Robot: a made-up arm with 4 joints.
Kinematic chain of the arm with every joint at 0, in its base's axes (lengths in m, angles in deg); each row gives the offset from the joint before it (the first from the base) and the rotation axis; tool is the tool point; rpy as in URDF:
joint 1: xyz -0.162 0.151 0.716 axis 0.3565 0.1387 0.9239
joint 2: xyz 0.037 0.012 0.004 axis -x
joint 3: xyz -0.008 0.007 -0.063 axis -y
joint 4: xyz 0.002 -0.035 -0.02 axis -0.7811 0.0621 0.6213
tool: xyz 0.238 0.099 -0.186 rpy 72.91 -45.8 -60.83
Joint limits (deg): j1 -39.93..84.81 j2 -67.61..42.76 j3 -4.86..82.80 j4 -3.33..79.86
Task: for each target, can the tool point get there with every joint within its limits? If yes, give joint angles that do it. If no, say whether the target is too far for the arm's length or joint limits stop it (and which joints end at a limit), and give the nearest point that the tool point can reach.
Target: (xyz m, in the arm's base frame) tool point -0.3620 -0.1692 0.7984
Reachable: no: joint limits stop it (at a limit: joint 1, joint 2, joint 3, joint 4) | nearest point -0.1821 -0.2082 0.5509 | short by 0.308 m
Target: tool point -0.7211 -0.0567 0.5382
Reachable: no: too far | nearest point -0.4838 0.4011 0.6568 | short by 0.529 m
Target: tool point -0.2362 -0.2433 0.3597
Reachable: no: too far | nearest point -0.1408 -0.1708 0.4839 | short by 0.173 m
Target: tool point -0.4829 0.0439 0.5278
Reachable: no: joint limits stop it (at a limit: joint 1, joint 3, joint 4) | nearest point -0.4426 0.4076 0.5655 | short by 0.368 m
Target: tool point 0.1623 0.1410 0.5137
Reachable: yes | joints 9.64 33.67 28.80 44.82
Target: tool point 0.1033 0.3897 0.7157
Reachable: yes | joints 45.35 -54.40 72.99 73.60
